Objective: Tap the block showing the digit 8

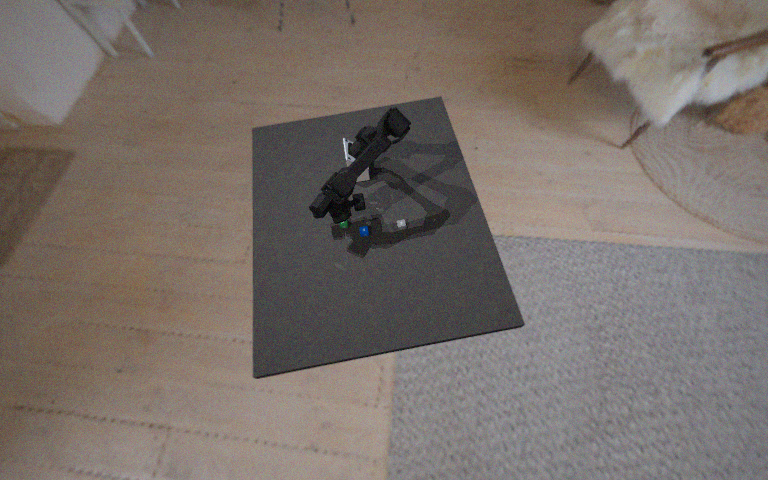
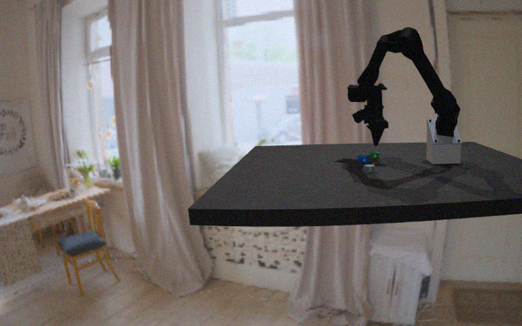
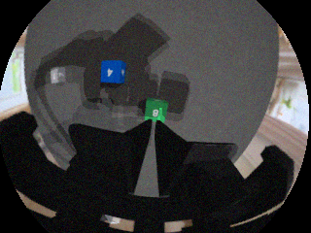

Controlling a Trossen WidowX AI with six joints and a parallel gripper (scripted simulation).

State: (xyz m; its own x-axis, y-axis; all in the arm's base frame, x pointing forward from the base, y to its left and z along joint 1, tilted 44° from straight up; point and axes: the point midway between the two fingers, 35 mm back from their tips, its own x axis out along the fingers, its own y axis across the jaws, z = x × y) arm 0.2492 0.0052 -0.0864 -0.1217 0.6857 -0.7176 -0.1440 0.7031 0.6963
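Now: gripper tip 3 cm above the green block. Round my gripper tip: blue block (8 cm to the left, 5 cm ahead, 3 cm below); white block (22 cm to the left, 3 cm below, 3 cm ahead).
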